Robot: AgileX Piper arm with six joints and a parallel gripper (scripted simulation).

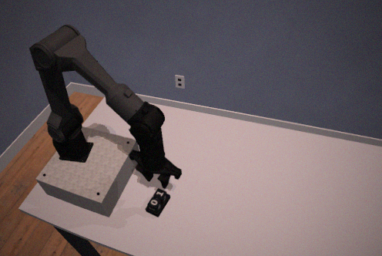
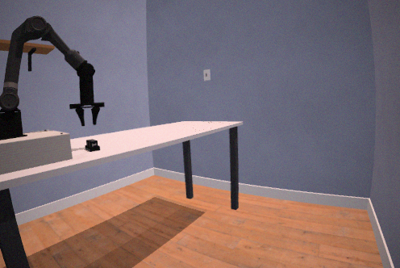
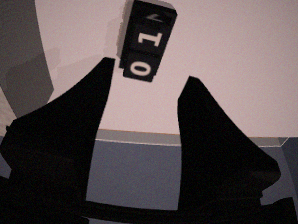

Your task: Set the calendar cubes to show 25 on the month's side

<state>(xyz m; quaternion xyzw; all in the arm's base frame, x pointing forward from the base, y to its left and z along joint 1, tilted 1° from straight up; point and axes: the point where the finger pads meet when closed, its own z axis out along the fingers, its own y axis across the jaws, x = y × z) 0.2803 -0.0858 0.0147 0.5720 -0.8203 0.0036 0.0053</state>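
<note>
The cube lies 8 cm below my hand.
</note>
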